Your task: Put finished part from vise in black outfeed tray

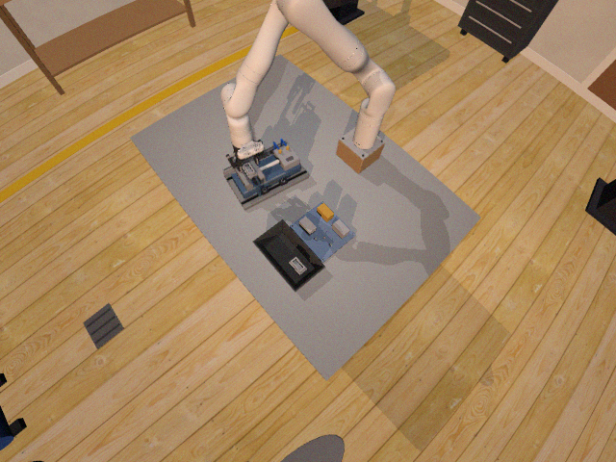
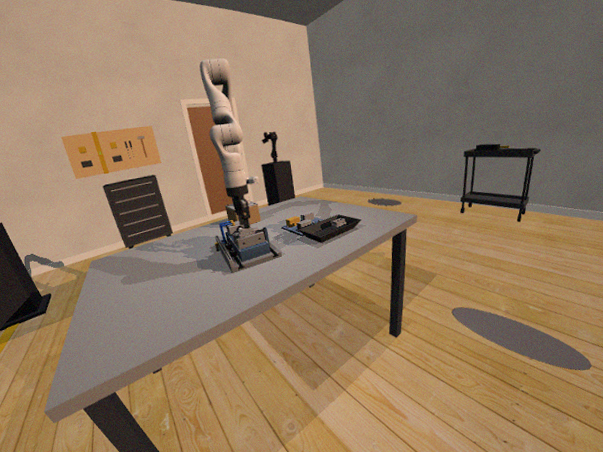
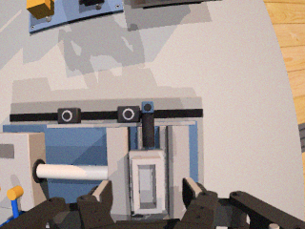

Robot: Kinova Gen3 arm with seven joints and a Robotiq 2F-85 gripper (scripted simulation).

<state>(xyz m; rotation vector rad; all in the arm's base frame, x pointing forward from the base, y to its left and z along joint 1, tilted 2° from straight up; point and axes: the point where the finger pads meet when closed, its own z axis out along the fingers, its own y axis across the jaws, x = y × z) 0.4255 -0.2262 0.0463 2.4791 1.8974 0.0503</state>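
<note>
The screw rod is 8 cm behind my hand, 6 cm below it and 3 cm to the left of it. Round my hand: blank 30 cm to the left, 11 cm below, 1 cm behind; then blue fixture plate 35 cm to the left, 13 cm below, 4 cm behind; then orange block 31 cm to the left, 11 cm below, 10 cm behind.
</note>
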